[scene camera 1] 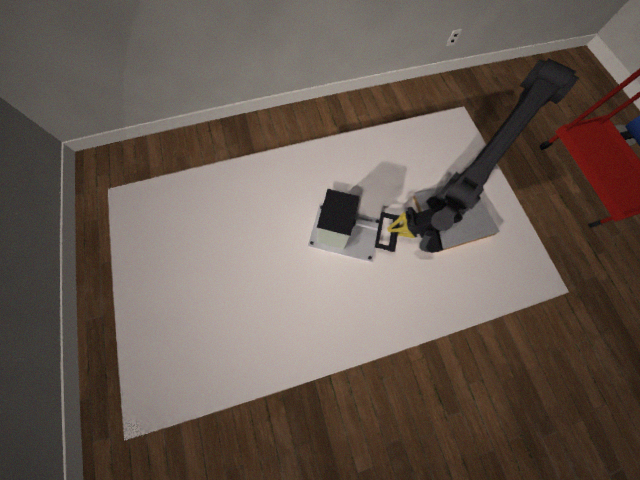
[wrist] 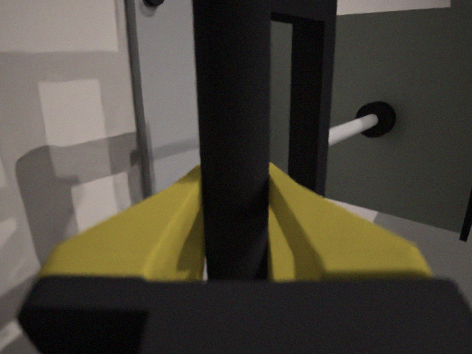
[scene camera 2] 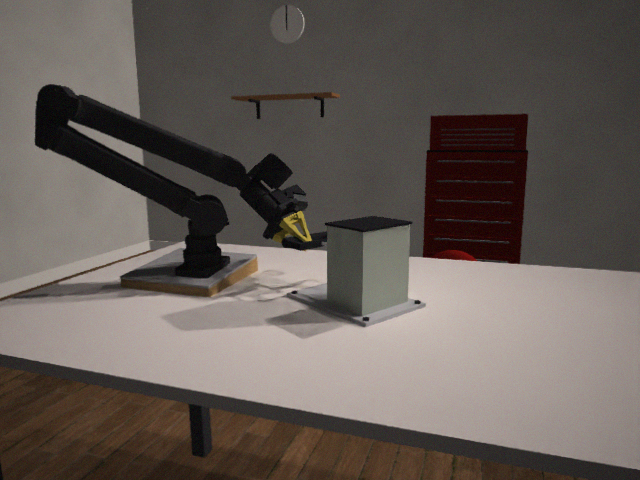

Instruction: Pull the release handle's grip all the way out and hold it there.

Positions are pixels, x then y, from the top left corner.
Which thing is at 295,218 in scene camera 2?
The gripper.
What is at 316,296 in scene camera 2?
A grey base plate.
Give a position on a grey base plate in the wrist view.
162,46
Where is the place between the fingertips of the gripper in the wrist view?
235,176
